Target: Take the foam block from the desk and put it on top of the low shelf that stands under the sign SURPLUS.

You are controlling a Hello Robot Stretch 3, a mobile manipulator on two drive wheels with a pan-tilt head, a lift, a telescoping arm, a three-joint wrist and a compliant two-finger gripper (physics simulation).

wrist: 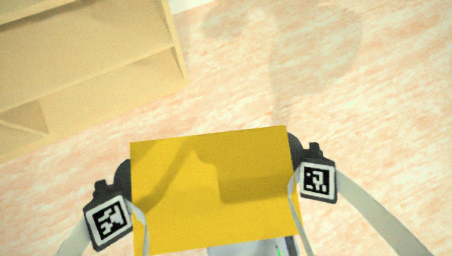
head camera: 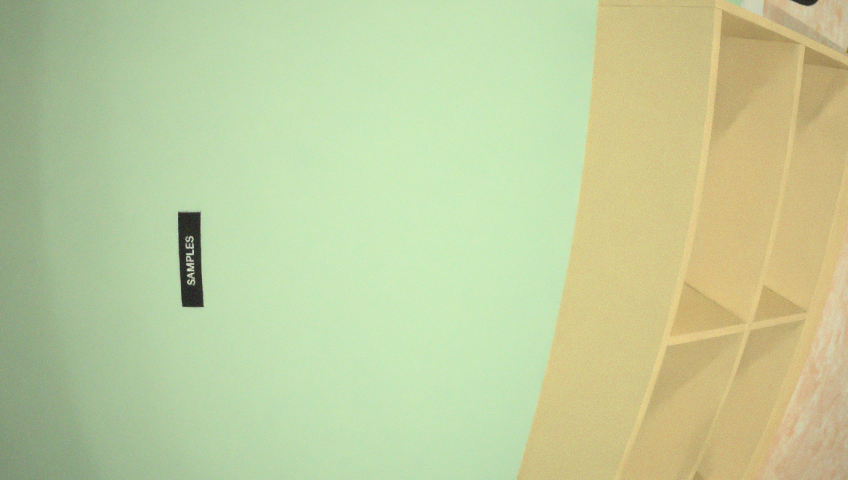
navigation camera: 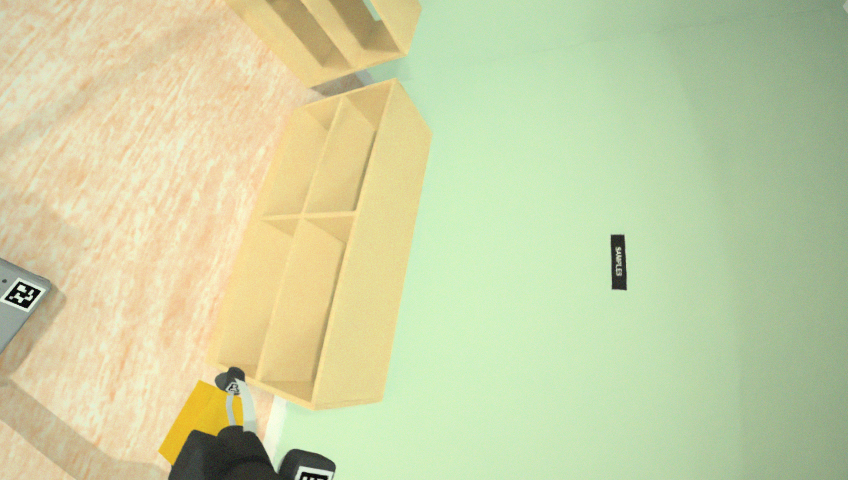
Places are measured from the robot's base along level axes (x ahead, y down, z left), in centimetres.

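Pixels of known places: gripper, fingertip midpoint: (wrist: 210, 164); robot's base, origin of the base link: (wrist: 223, 255).
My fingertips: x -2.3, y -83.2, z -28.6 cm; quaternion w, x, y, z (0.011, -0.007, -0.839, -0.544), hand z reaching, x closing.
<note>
Ahead of a thing's pixels: the offset from my fingertips to its top centre. Level surfaces: height alone.
The yellow foam block {dx -0.1, dy -5.2, dz +1.5 cm} (navigation camera: 193, 416) (wrist: 175, 225) is held between the two fingers of my gripper (wrist: 210, 164), which is shut on it. In the wrist view the block hangs above the floor, with a fingertip against its left and right sides. In the navigation camera view the block is at the lower left, near the near end of a low wooden shelf (head camera: 645, 148) (navigation camera: 380, 261) (wrist: 100, 73). The black sign on the wall above that shelf {dy +22.2 cm} (navigation camera: 363, 333) reads SAMPLES. The sign SURPLUS does not show in these views.
The SAMPLES sign {dx +71.7, dy -59.4, dz -72.6 cm} (head camera: 190, 259) (navigation camera: 618, 262) is on the green wall (head camera: 386, 237) (navigation camera: 505, 356). A second wooden shelf (navigation camera: 401, 17) stands beyond the first, across a narrow gap. Part of my grey base (navigation camera: 14, 315) shows at the left edge.
</note>
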